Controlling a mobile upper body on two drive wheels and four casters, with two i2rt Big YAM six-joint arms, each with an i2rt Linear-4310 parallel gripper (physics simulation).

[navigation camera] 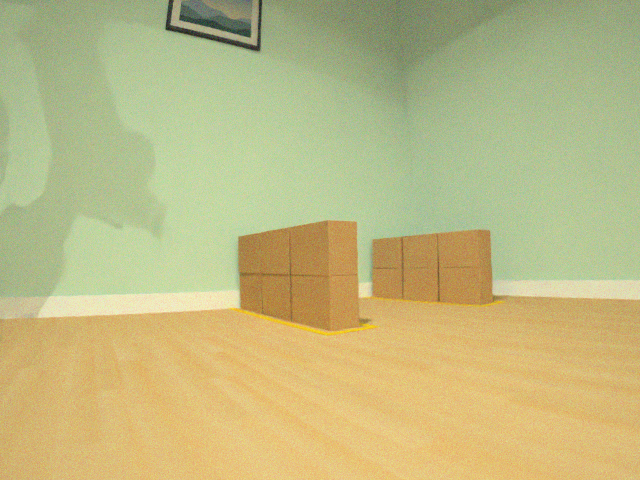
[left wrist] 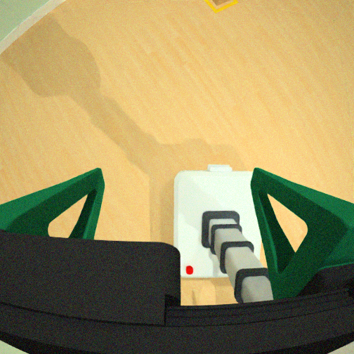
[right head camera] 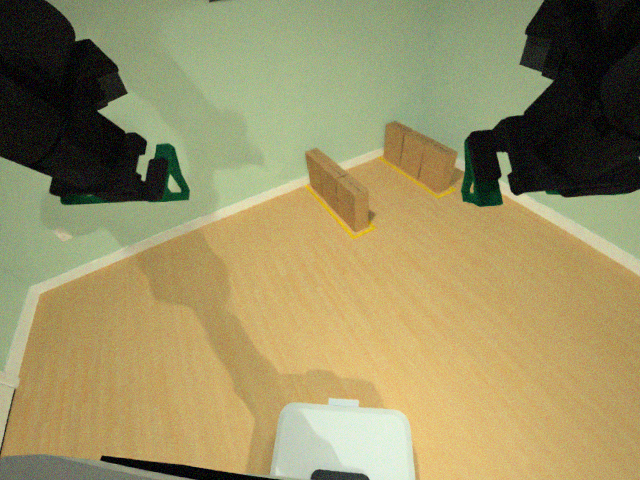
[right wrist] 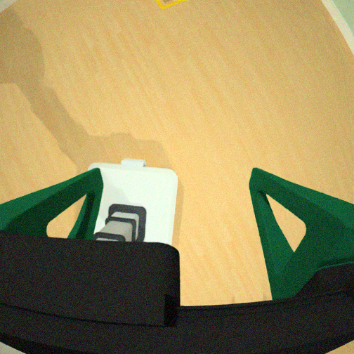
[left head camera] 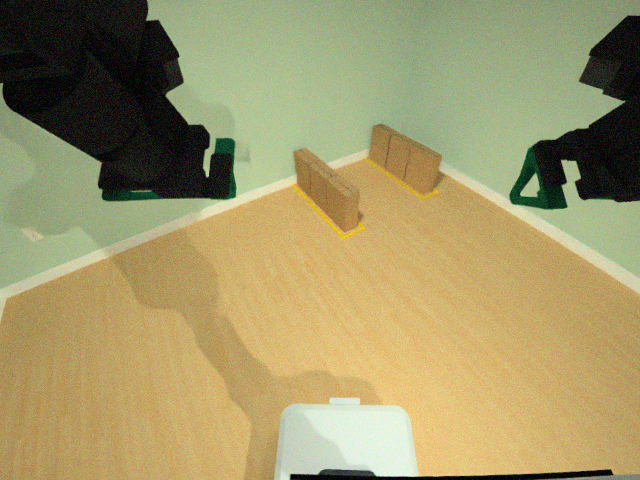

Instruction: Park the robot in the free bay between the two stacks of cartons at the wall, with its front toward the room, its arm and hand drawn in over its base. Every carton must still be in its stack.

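Frame: origin at the left arm's base, x right, y down, z ahead, level; millimetres.
Seen in the pictures: left gripper, between the fingertips: (right head camera: 157, 196) (left head camera: 198, 193); right gripper, between the fingertips: (right head camera: 504, 192) (left head camera: 546, 196).
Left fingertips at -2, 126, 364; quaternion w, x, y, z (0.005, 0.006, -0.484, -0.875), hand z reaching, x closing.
Observation:
A point is followed by its place in that frame, as x, y, z.
The nearer carton stack (left head camera: 326, 193) (right head camera: 338, 193) {144, 1166, 1740} (navigation camera: 297, 273) {158, 1224, 1720} and the farther stack (left head camera: 405, 160) {844, 1193, 2269} (right head camera: 419, 157) {842, 1188, 2273} (navigation camera: 434, 268) stand upright at the wall, each two cartons high and inside yellow floor lines. The bay floor (left head camera: 374, 191) {564, 1409, 2092} between them holds no carton. My white base (left head camera: 356, 439) {265, 1150, 200} (right head camera: 346, 434) {241, 1150, 221} (right wrist: 160, 185) is out in the room, apart from both stacks, its visible end toward the corner. My left gripper (left head camera: 168, 196) (right head camera: 126, 198) (left wrist: 177, 175) and right gripper (left head camera: 578, 198) (right head camera: 522, 193) {443, 126, 355} (right wrist: 177, 171) are open and empty, held high at either side.
Green walls with a white baseboard (left head camera: 149, 233) {-1290, 1346, 1497} (navigation camera: 139, 303) {-587, 1363, 1959} meet in a corner behind the stacks. A framed picture (navigation camera: 217, 18) {-301, -174, 2135} hangs high on the wall. A small white plate (left head camera: 32, 234) {-1808, 1011, 1164} (right head camera: 63, 234) {-1802, 1016, 1173} is on the wall at the left. Shadows of the robot fall across floor and wall.

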